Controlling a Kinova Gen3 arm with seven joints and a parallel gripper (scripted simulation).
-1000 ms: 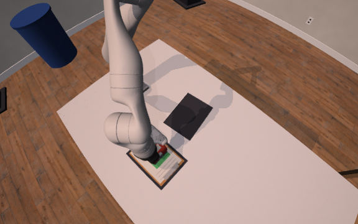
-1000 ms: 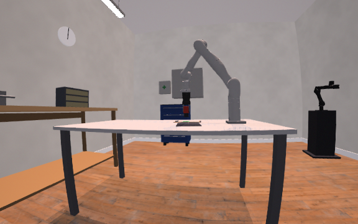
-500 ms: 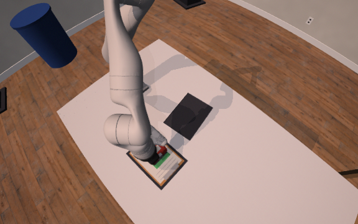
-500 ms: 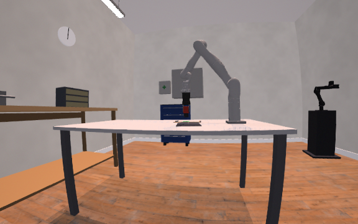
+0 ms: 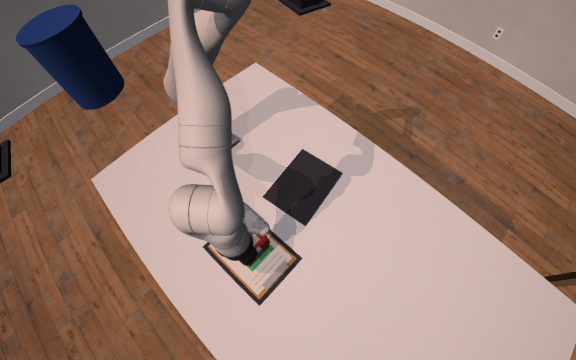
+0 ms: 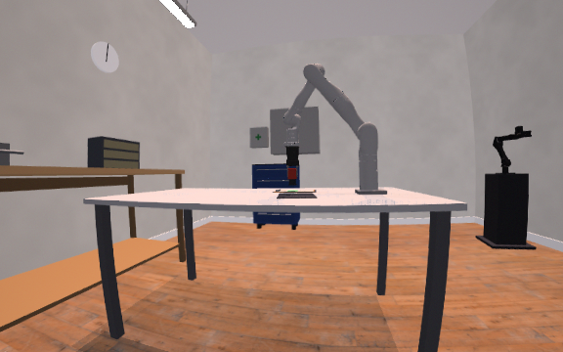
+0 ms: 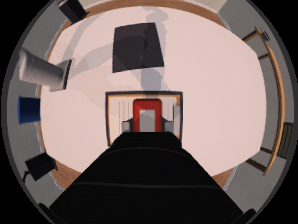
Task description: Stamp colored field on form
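My hand is 10 cm above the form and 1 cm to the left of it. Round my hand: dark mat: 25 cm to the left, 11 cm behind, 10 cm below; then red stamp: 2 cm below.
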